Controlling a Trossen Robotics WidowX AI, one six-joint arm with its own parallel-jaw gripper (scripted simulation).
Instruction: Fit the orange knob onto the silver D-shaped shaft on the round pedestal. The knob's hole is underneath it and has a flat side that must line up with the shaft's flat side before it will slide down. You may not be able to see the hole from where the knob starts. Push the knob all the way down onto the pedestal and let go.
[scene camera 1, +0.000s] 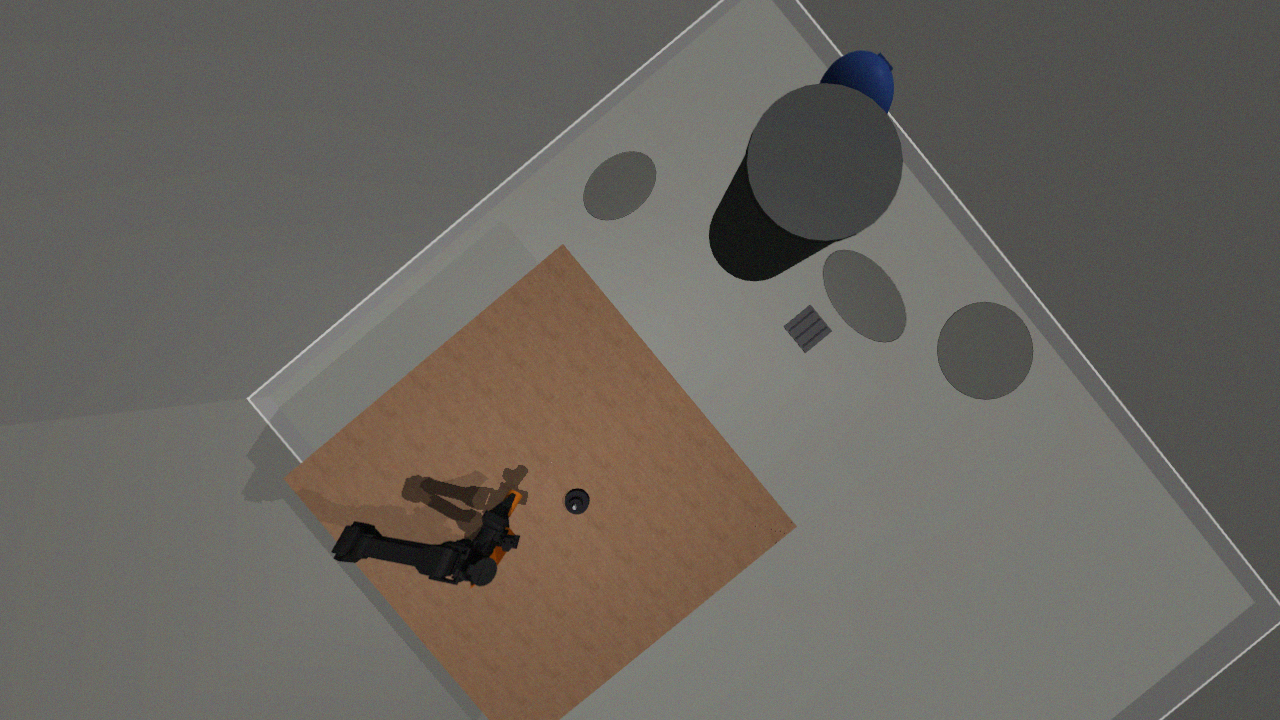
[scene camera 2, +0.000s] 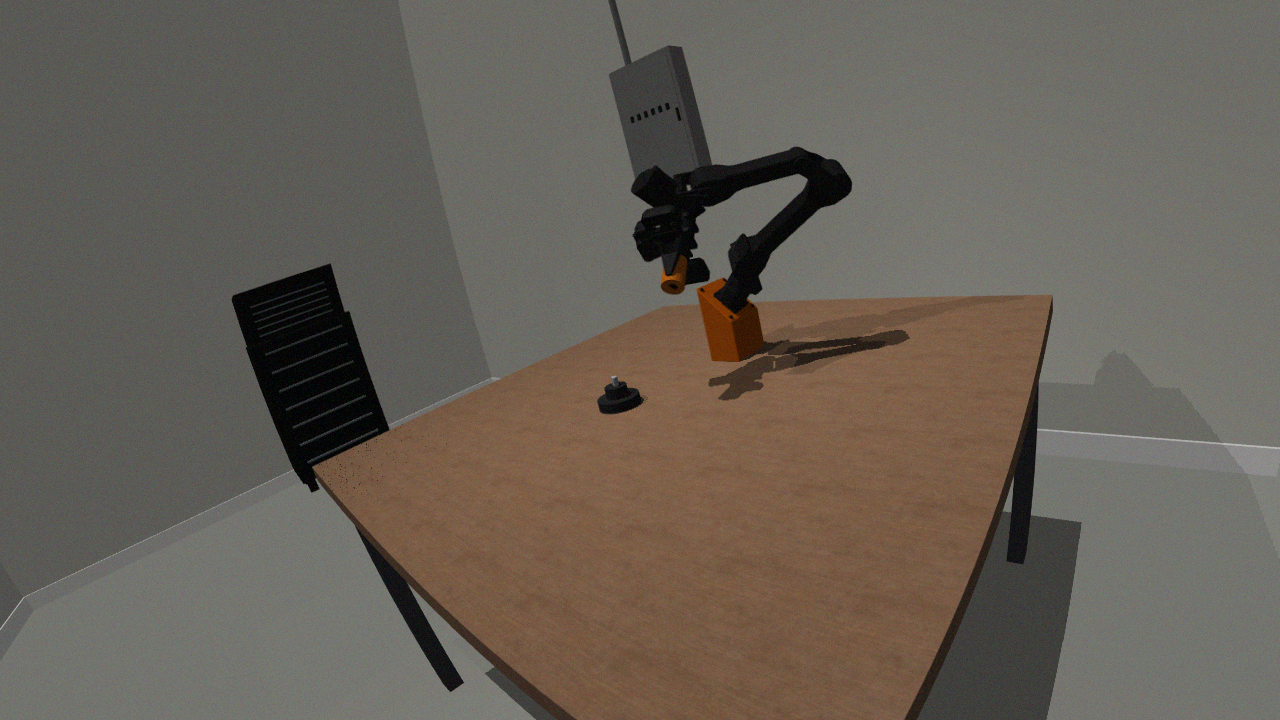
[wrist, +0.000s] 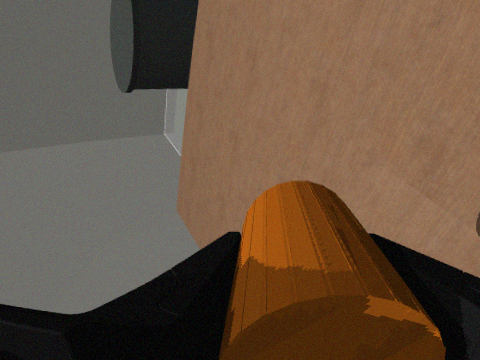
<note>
The gripper holds an orange knob. Further things: a black round pedestal.
The gripper shows as well in scene camera 1 and in the wrist view.
</note>
